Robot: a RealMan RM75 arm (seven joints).
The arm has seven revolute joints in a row. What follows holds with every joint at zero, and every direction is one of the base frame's. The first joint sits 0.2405 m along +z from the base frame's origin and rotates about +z. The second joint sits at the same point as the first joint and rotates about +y. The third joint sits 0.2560 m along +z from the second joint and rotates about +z. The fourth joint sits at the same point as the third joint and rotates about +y. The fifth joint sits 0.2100 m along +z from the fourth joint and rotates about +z. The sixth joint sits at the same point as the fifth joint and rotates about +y. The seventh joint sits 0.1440 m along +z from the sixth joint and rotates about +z. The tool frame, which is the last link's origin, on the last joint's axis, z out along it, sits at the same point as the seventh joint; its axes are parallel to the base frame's.
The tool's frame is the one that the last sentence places.
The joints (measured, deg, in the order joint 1, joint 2, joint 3, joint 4, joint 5, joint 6, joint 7), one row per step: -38.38 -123.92 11.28 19.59 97.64 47.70 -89.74; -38.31 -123.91 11.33 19.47 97.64 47.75 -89.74; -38.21 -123.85 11.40 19.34 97.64 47.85 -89.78; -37.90 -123.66 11.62 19.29 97.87 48.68 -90.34; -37.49 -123.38 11.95 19.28 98.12 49.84 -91.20; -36.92 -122.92 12.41 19.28 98.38 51.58 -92.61; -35.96 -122.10 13.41 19.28 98.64 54.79 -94.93; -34.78 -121.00 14.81 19.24 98.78 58.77 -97.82; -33.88 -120.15 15.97 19.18 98.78 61.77 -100.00; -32.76 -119.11 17.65 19.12 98.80 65.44 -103.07
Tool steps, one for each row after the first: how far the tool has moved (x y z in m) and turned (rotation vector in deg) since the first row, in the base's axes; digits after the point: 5 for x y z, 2 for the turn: -0.00025 -0.00056 -0.00061 -0.11 -0.07 0.02; -0.00072 -0.00116 -0.00087 -0.21 -0.15 0.02; -0.00107 -0.00265 -0.00028 -0.48 -0.61 -0.39; -0.00146 -0.00448 0.00102 -0.79 -1.31 -0.95; -0.00192 -0.00689 0.00361 -1.17 -2.52 -1.74; -0.00179 -0.01113 0.00812 -1.96 -4.59 -3.38; -0.00161 -0.01680 0.01401 -3.14 -7.16 -5.38; -0.00148 -0.02160 0.01832 -4.21 -9.12 -6.83; -0.00118 -0.02828 0.02288 -6.01 -11.75 -8.43
